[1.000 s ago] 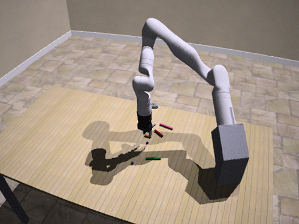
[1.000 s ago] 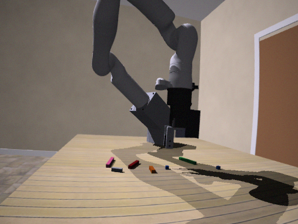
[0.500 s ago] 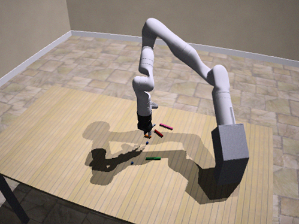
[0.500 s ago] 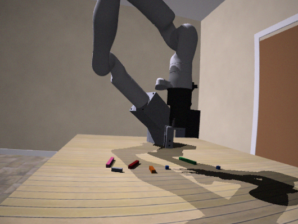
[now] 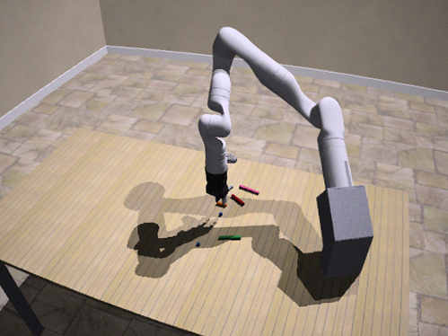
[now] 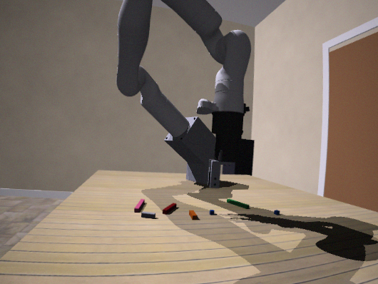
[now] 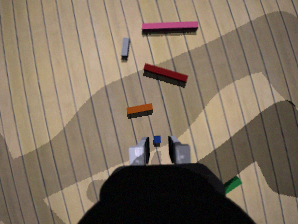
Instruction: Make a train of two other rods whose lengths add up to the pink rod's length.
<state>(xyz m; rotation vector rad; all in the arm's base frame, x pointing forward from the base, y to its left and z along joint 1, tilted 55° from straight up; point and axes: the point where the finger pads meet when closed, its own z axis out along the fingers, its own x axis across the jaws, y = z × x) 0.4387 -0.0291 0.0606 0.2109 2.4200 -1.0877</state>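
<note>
Right now the orange rod is 8 cm below my hand, 5 cm to the right of it and 1 cm ahead of it. The rest, counted from my hand: grey rod (16 cm to the right, 8 cm below, 1 cm behind); green rod (12 cm to the left, 8 cm below, 5 cm behind); red rod (9 cm to the right, 8 cm below, 5 cm behind).
</note>
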